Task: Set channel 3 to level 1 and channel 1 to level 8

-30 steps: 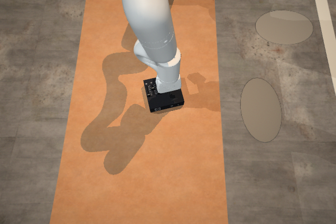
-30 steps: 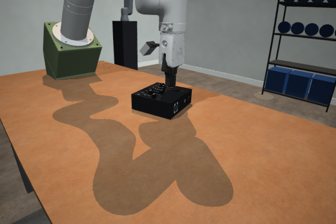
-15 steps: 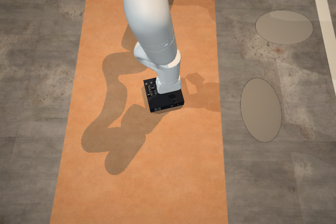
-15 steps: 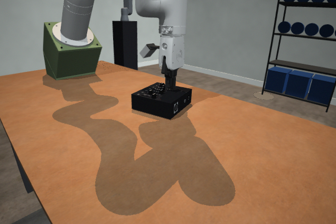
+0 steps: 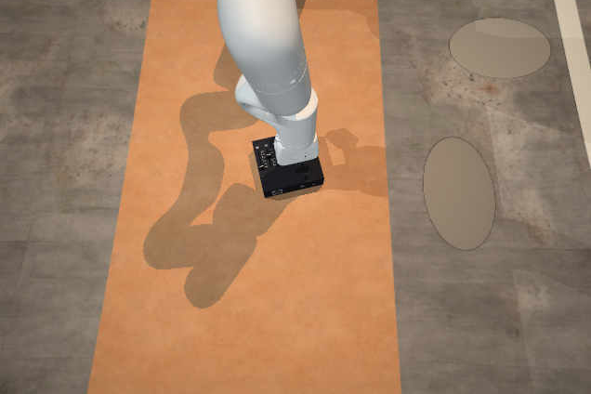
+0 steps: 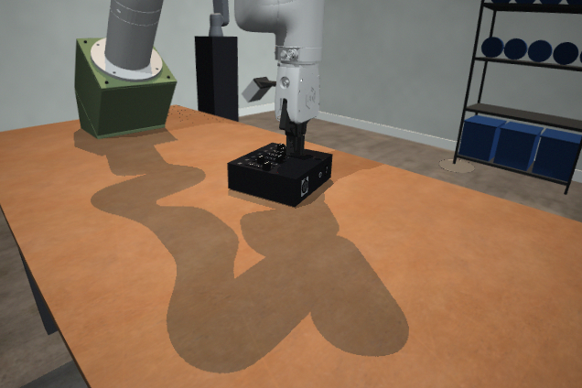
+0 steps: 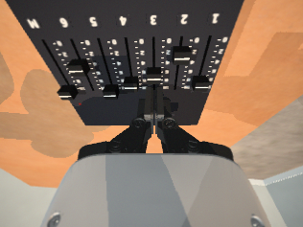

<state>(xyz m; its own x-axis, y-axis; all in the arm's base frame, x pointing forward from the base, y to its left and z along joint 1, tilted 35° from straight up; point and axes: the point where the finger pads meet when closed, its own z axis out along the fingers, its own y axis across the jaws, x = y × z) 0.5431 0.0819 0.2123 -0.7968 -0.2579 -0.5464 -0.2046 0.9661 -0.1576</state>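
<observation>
Now: hand 3 cm past the channel 3 cap, 2 cm above it and 1 cm to the left of it. From my hand the other things lie so: channel 2 cap (5 cm behind, 2 cm below, 1 cm to the left); channel 1 cap (4 cm to the left, 3 cm behind, 2 cm below).
</observation>
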